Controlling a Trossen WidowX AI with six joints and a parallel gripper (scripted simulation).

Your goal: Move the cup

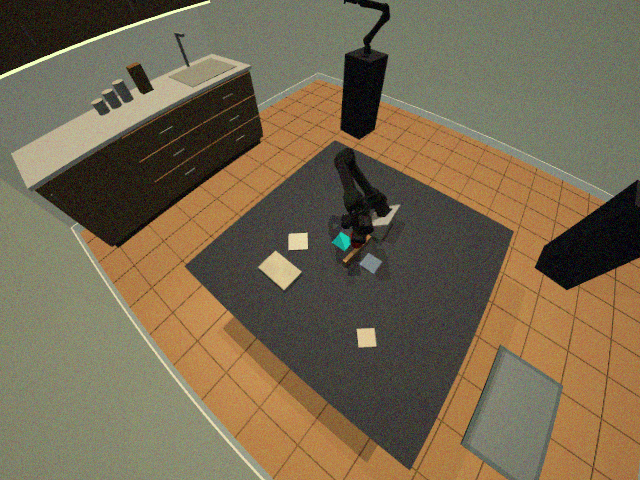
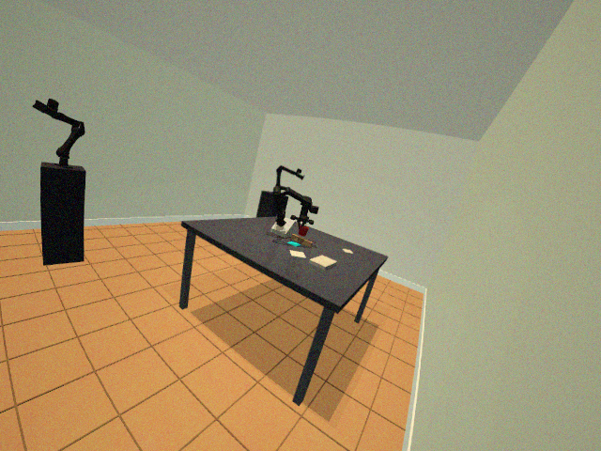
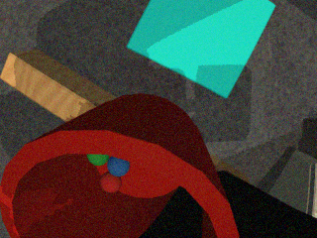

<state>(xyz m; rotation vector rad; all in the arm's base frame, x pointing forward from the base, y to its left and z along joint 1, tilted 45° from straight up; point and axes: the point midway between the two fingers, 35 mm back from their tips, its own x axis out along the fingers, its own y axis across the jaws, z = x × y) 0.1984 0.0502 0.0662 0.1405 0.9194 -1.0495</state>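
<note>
The green marble lies 4 cm ahead of my gripper tip, 3 cm to the left of it and 2 cm below it. Round my gripper tip: wooden bar 9 cm below, 3 cm to the left, 2 cm ahead; then red cup 2 cm to the left, 2 cm ahead; then blue marble 3 cm to the left, 3 cm ahead, 2 cm below.
</note>
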